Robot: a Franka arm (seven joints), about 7 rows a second.
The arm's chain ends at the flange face. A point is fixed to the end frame.
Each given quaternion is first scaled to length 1.
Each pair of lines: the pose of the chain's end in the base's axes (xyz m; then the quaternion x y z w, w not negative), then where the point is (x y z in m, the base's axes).
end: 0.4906 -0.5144 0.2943 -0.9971 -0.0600 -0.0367 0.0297
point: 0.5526 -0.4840 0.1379
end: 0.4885 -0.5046 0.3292 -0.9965 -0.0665 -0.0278 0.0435
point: 0.5471 -0.4692 0.1725
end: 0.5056 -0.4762 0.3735 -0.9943 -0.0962 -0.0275 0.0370
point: 0.5625 -0.4397 0.2164
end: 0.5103 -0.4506 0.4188 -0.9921 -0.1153 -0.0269 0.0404
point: 0.5657 -0.4110 0.2619
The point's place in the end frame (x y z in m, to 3 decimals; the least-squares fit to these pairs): 0.053 -0.014 0.162
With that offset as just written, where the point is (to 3 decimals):
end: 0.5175 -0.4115 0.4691 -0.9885 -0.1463 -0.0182 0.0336
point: 0.568 -0.371 0.311
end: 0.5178 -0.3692 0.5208 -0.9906 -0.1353 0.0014 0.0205
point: 0.564 -0.335 0.360
